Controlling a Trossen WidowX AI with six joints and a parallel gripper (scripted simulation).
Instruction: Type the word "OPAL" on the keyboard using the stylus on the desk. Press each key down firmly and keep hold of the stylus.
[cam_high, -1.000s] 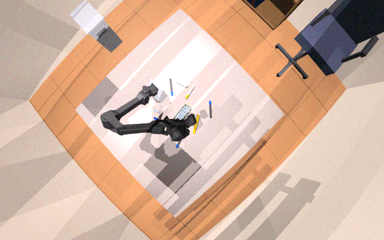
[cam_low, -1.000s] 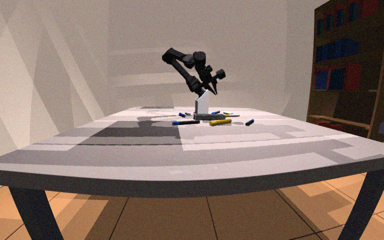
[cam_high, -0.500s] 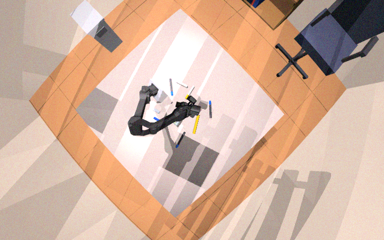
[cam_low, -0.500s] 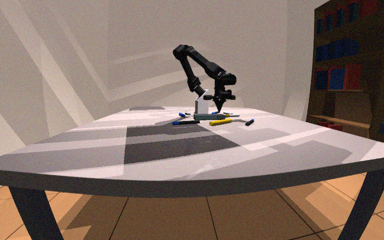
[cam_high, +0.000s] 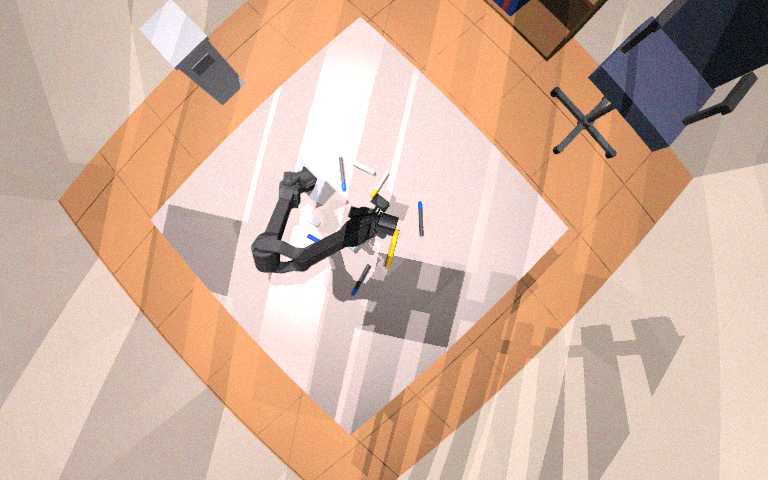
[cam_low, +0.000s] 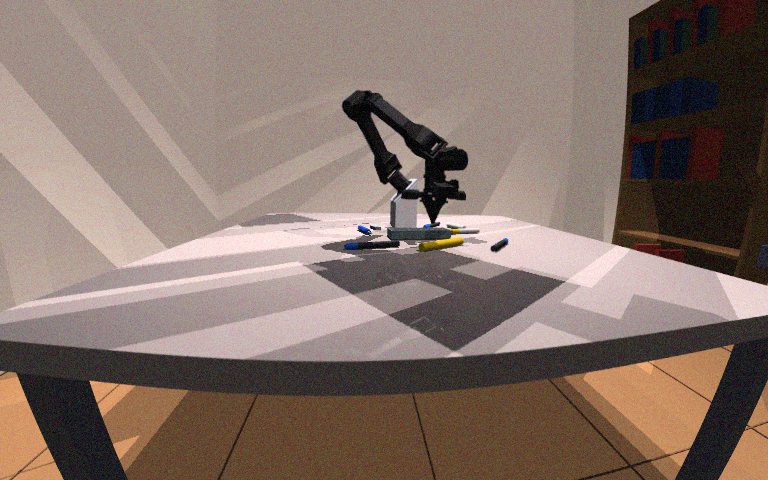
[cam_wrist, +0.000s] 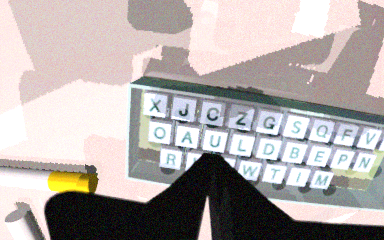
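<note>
The blue stylus lies 6 cm behind my gripper tip, 19 cm to the right of it and 3 cm below it. From my gripper tip the other things lie so: yellow marker 14 cm ahead, 1 cm to the right, 3 cm below; yellow-tipped pen 7 cm behind, 12 cm to the left, 3 cm below.
</note>
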